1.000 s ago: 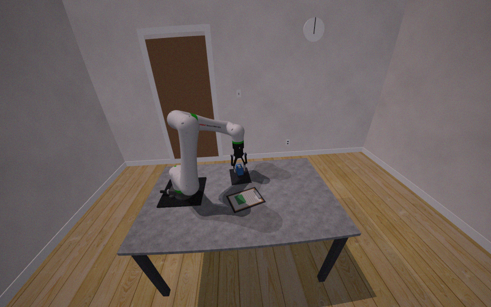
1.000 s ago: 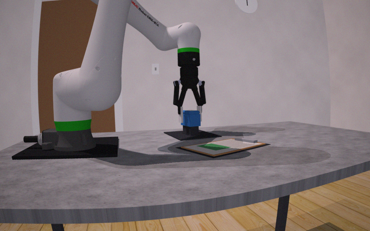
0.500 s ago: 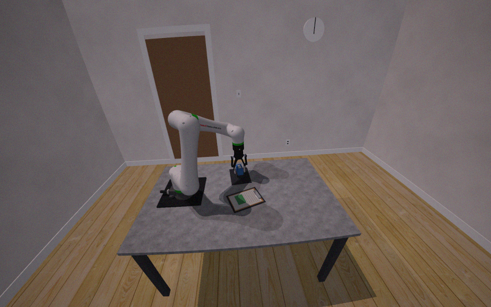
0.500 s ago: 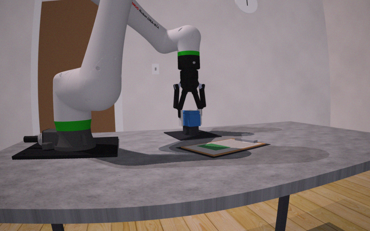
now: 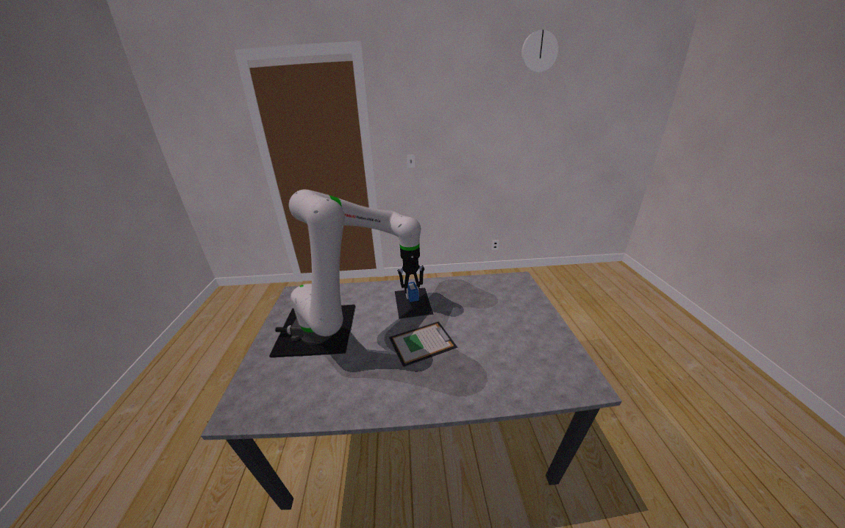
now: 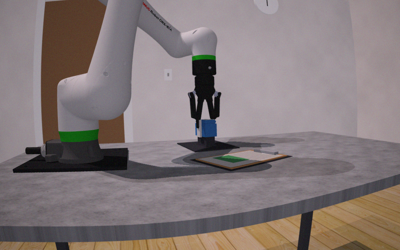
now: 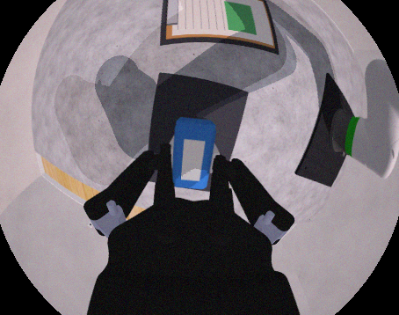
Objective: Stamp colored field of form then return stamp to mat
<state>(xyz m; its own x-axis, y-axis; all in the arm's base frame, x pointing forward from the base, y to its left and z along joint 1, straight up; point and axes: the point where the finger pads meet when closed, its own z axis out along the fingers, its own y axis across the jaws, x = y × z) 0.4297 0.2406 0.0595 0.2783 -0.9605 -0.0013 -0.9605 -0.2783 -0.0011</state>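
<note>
Right now my hand is 70 mm above the dark mat. The rest, counted from my hand: stamp base (50 mm below); blue stamp (20 mm below).
</note>
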